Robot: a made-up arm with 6 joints.
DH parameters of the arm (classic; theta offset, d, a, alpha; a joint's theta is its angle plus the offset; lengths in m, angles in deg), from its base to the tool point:
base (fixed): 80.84 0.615 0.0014 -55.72
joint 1: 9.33 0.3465 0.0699 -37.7
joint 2: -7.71 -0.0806 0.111 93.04
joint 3: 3.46 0.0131 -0.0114 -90
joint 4: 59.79 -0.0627 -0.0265 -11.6
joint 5: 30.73 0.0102 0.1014 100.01
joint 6: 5.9 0.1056 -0.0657 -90
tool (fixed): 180 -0.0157 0 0
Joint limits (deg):
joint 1: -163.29..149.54
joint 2: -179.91..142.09
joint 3: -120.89..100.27
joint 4: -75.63..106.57
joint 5: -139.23..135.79
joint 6: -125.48..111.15
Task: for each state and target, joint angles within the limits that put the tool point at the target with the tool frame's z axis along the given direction. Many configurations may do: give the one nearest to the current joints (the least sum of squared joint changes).
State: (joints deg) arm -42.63 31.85 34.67 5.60 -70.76 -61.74
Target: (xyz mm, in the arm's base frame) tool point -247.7 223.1 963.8 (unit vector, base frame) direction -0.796 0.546 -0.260
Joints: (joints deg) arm -12.09 -4.82 50.70 11.72 -81.53 -90.01
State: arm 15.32 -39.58 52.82 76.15 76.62 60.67
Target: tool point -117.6 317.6 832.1 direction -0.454 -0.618 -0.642
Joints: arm 38.33 -53.64 53.22 81.34 71.48 33.24
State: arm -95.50 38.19 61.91 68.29 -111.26 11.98
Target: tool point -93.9 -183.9 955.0 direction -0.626 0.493 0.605
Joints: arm -126.55 35.36 14.36 65.56 -122.49 -18.85
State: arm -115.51 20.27 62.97 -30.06 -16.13 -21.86
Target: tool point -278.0 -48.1 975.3 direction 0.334 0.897 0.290
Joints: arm -98.28 -37.31 68.74 -12.85 -16.14 -68.60
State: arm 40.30 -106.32 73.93 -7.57 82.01 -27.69
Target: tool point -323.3 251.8 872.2 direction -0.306 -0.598 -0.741
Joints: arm 62.43 -95.00 74.57 -46.36 56.73 -11.46
